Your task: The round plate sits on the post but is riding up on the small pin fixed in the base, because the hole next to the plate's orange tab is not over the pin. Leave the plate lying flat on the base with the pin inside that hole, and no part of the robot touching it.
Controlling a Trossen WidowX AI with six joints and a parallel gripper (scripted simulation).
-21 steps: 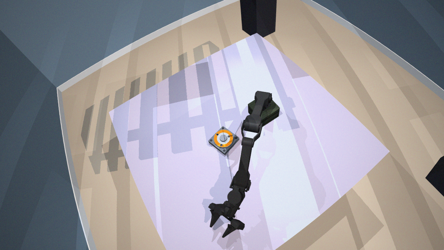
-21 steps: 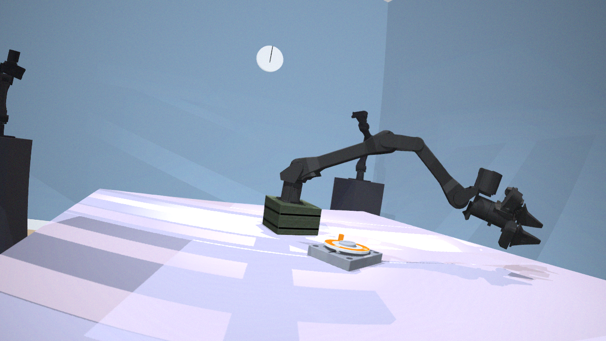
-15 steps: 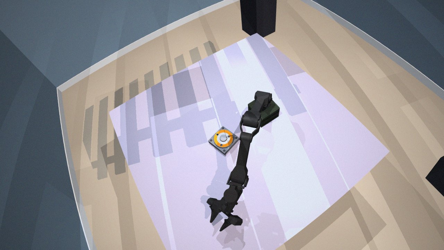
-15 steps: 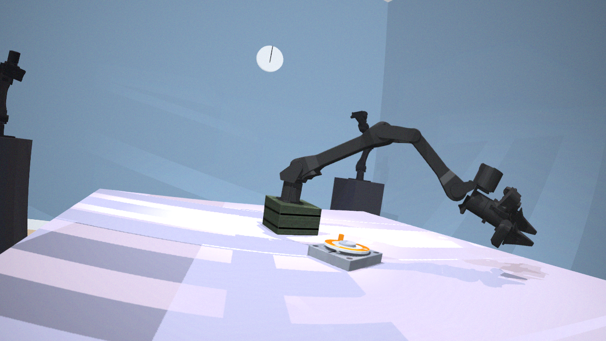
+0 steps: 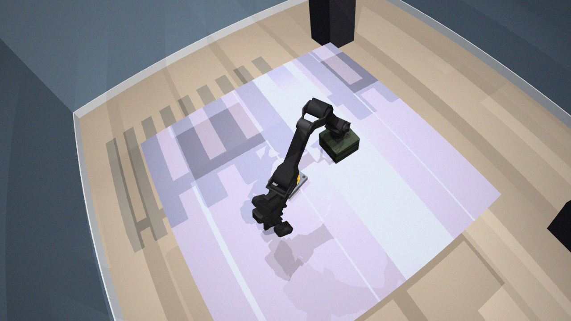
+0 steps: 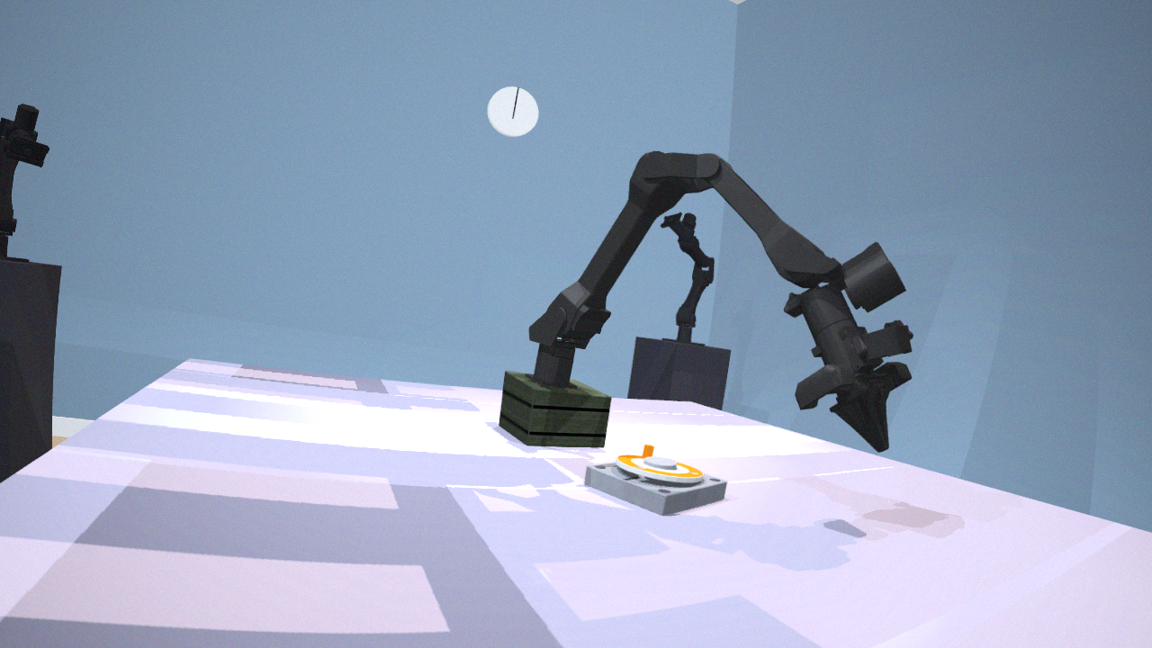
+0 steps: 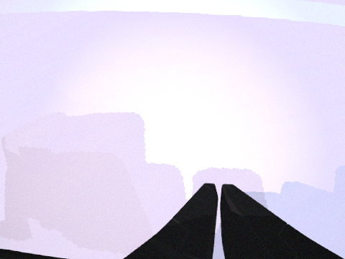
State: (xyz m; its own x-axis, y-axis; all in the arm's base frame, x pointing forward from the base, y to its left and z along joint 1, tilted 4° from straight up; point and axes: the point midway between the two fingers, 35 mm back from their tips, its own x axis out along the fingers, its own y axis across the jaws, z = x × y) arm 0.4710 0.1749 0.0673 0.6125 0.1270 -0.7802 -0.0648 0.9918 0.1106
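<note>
Right now the square grey base is 200 mm behind my gripper tip, 170 mm to the right of it and 70 mm below it.
</note>
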